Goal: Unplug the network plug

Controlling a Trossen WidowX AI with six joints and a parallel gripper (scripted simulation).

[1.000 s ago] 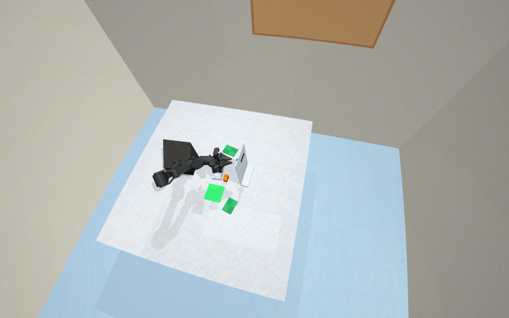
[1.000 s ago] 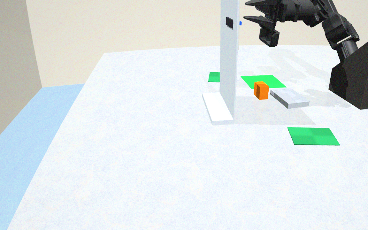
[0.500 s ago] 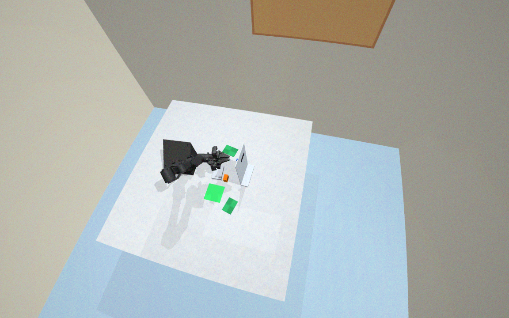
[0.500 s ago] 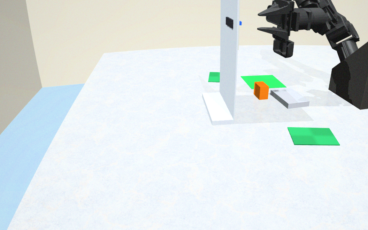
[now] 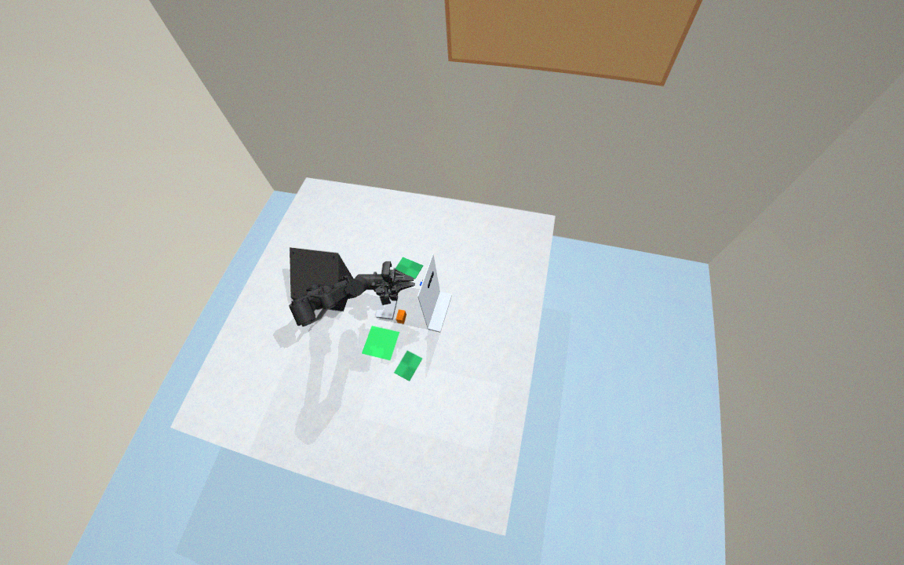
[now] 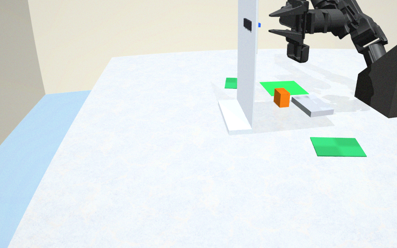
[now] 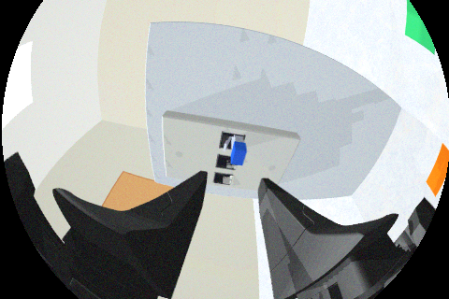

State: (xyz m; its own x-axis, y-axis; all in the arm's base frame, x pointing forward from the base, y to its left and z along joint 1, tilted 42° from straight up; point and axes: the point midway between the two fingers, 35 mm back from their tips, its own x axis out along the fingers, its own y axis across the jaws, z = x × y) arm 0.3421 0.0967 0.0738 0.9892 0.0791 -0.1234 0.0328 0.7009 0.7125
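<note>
Now: the network plug 40 mm ahead of my gripper tip and 10 mm to the right of it. Round my gripper tip: flat grey block (140 mm behind, 20 mm to the right, 220 mm below); then orange block (70 mm behind, 60 mm to the right, 210 mm below); then grey panel (60 mm ahead, 90 mm below).
</note>
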